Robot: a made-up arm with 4 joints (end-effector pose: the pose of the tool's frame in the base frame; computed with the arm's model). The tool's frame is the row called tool. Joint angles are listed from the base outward.
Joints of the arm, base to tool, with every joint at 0 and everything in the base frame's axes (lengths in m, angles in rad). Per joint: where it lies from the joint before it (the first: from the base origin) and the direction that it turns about. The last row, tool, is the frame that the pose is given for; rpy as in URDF.
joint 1: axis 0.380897 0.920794 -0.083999 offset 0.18 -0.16 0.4
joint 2: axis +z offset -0.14 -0.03 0
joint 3: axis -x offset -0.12 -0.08 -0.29
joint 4: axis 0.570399 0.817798 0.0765 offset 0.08 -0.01 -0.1
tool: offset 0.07 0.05 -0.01 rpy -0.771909 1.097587 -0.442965
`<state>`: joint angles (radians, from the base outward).
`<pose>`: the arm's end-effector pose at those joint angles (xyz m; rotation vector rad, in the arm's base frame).
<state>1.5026 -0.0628 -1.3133 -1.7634</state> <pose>-0.0927 -0.1063 0.4900 0.0828 1.8176 -0.9708</pose>
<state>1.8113 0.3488 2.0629 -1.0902</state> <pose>-0.1535 -0.1888 0.4718 -1.6511 0.0719 0.9622</pose>
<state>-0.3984 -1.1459 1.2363 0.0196</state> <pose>0.0470 -0.3548 -0.0170 -0.5380 1.5544 -1.6039</pose>
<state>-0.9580 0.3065 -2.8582 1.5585</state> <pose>0.2150 -0.3546 0.2747 -0.1298 -0.2190 -2.5888</pose>
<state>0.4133 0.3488 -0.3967 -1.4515</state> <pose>-0.0529 -0.1423 0.1302 -0.4754 0.4042 -0.2884</pose>
